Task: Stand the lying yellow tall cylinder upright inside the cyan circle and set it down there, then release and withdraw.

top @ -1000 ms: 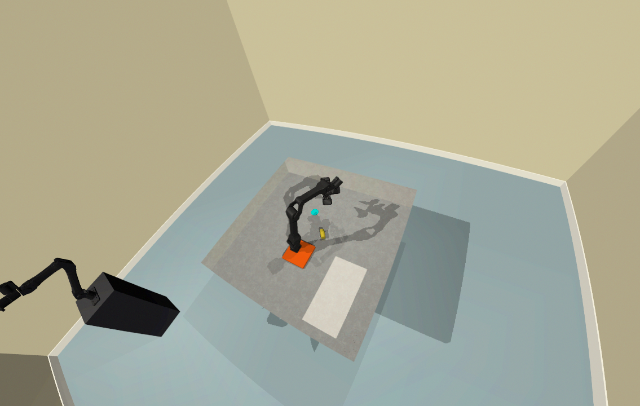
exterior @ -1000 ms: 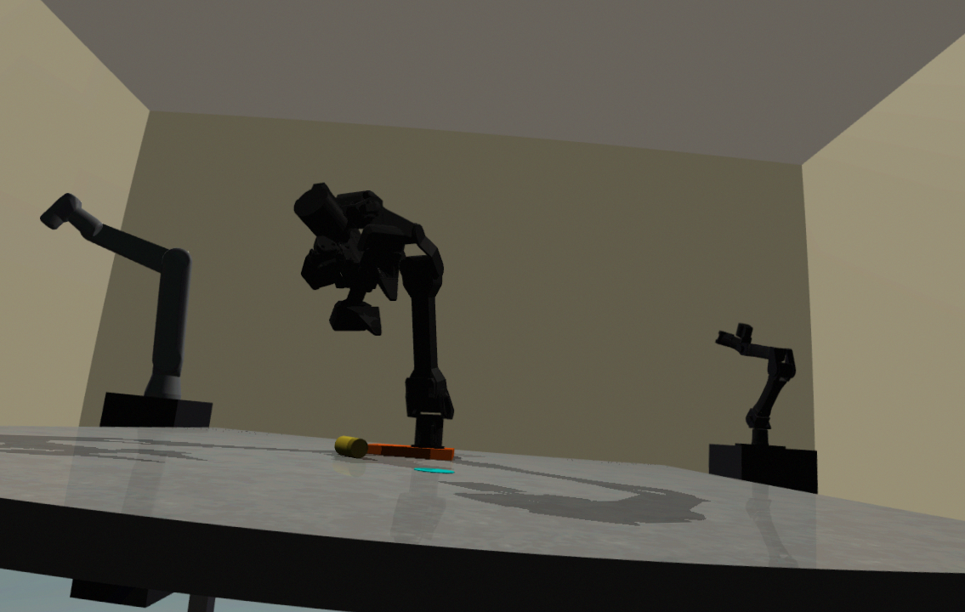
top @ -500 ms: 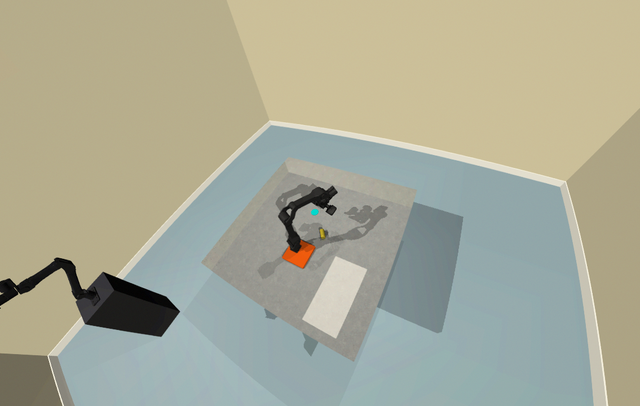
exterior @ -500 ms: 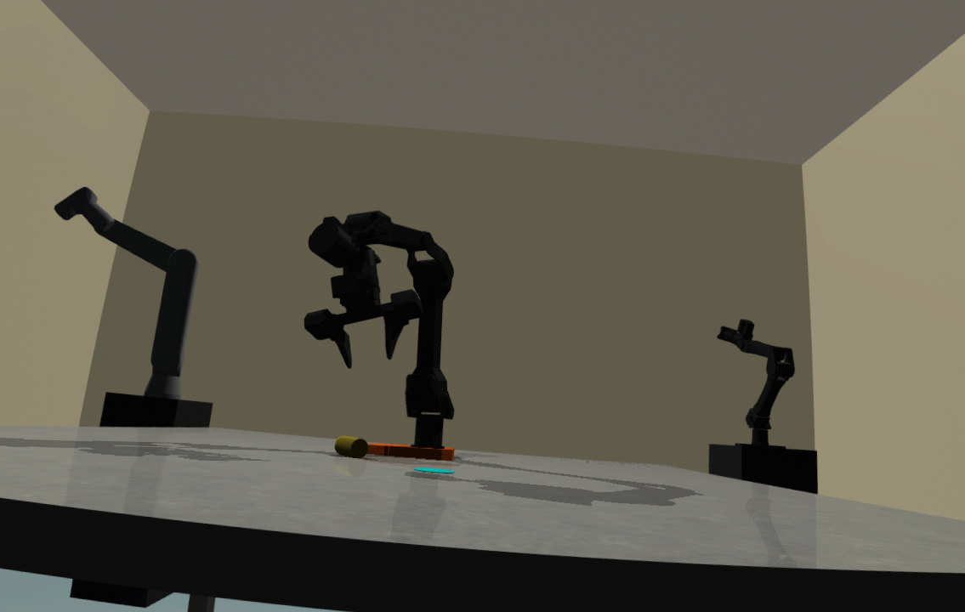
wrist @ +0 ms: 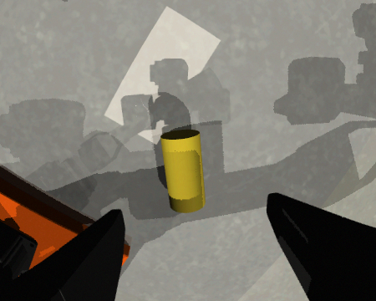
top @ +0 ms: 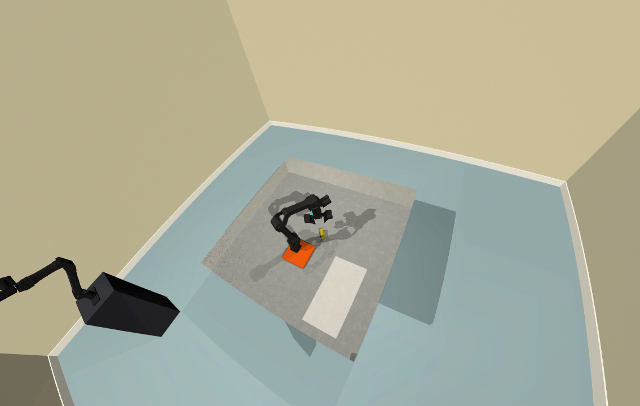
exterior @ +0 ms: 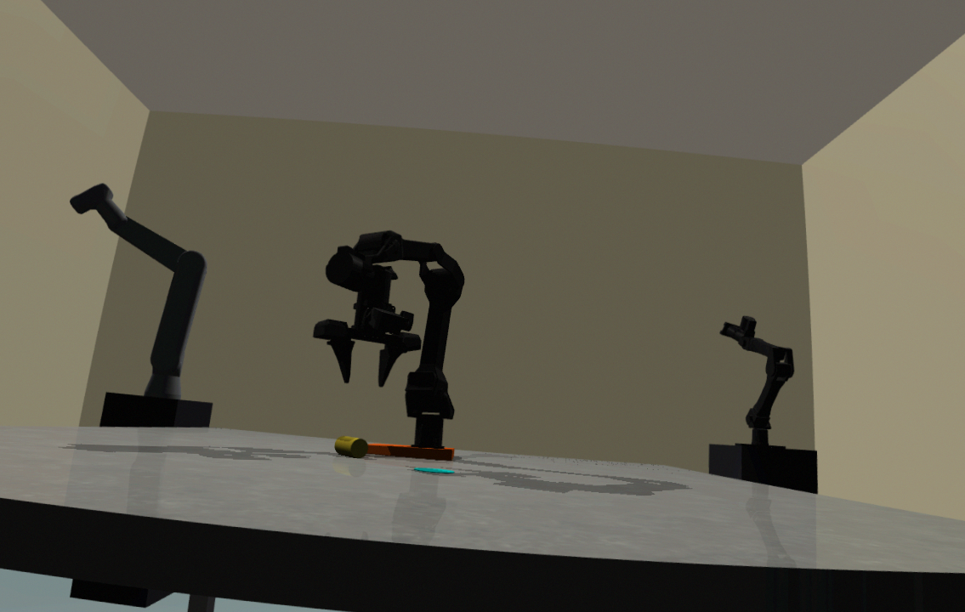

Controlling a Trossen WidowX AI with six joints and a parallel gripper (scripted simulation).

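Right now my gripper tip is 2 cm past the yellow tall cylinder, 1 cm to the left of it and 11 cm above it. From my gripper tip the other things lie so: cyan circle: 13 cm ahead, 14 cm to the left, 12 cm below.
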